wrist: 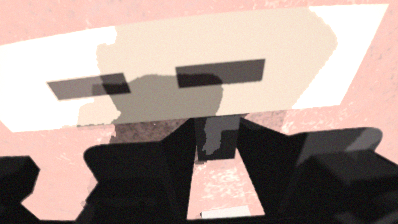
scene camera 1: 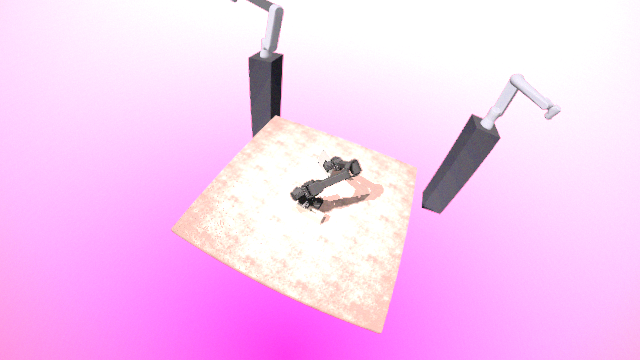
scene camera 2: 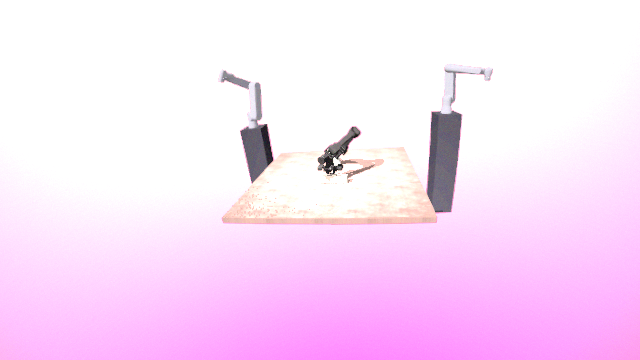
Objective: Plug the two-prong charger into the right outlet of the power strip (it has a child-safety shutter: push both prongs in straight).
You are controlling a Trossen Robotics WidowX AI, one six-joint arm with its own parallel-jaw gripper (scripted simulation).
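The gripper [wrist: 212,119] shares the scene with a grey charger [wrist: 216,136], though scene camera 1 does not show the charger, hidden by the gripper.
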